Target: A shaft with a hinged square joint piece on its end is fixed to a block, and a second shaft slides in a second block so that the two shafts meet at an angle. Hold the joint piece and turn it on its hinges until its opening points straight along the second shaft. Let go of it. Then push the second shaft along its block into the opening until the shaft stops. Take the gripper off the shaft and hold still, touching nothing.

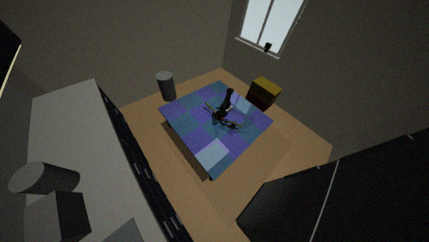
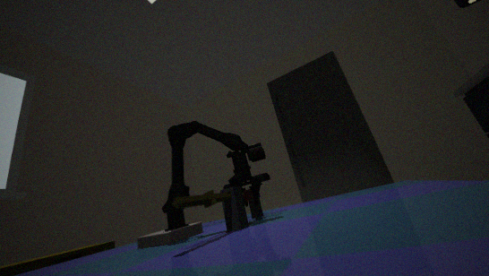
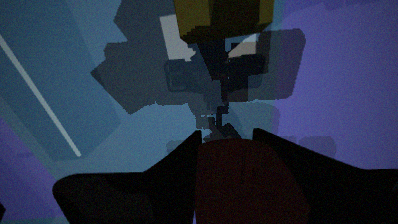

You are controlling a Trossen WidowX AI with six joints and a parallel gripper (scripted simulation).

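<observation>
Now: the red joint piece 4 cm above my gripper tip and 1 cm to the left of it.
</observation>
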